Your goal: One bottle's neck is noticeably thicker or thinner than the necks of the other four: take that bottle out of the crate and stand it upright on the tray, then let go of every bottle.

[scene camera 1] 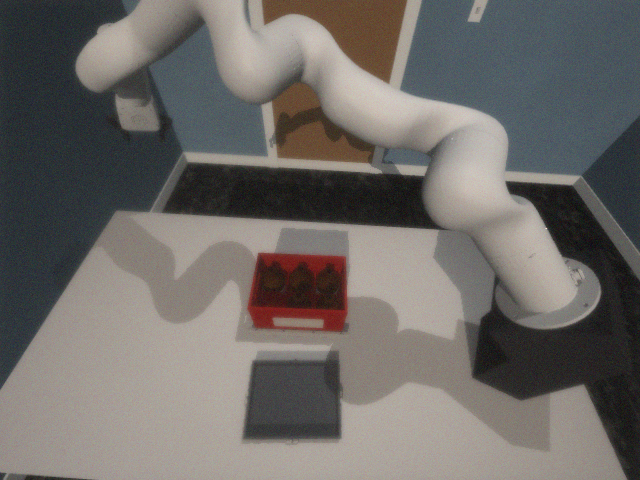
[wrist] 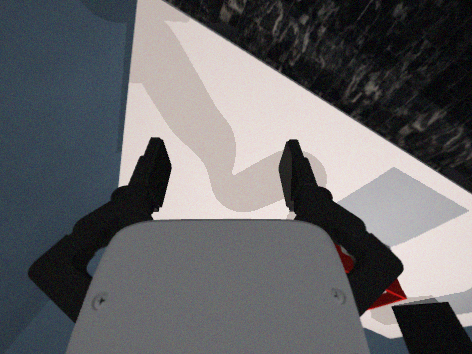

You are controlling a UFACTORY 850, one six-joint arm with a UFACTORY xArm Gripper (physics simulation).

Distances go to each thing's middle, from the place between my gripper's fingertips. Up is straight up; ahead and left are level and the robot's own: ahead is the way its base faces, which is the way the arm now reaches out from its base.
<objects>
My hand is 550 mm past the red crate (scene camera 1: 268, 309), 320 mm to the right of it and 280 mm above it. From my hand the other things lie so: dark tray (scene camera 1: 288, 399): 600 mm to the left, 590 mm behind, 350 mm below.
</objects>
